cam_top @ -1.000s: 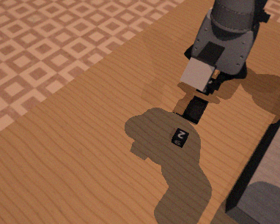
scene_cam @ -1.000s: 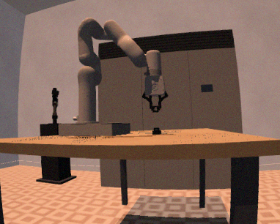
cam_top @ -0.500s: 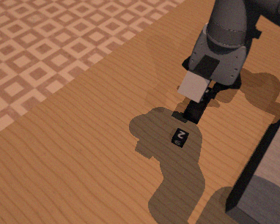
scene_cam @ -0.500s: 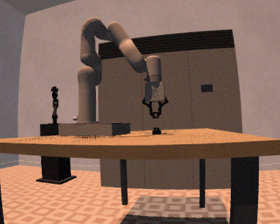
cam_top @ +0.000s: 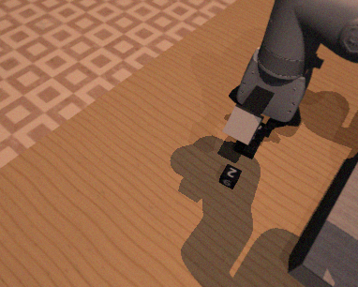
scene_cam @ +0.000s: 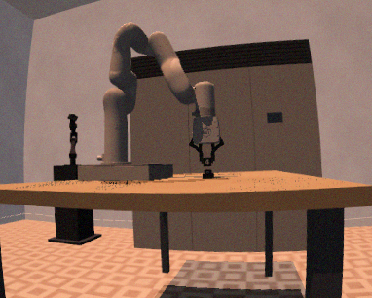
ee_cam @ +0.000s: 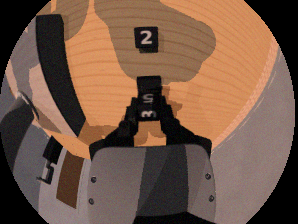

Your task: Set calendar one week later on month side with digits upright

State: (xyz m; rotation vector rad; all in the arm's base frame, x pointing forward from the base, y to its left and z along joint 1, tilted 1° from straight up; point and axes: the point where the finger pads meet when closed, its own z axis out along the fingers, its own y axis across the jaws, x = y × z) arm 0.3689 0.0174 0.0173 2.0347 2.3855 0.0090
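Right now the black cube is 1 cm below my hand. The rest, counted from my hand: black digit cube: 1 cm behind, 9 cm to the left, 6 cm below.
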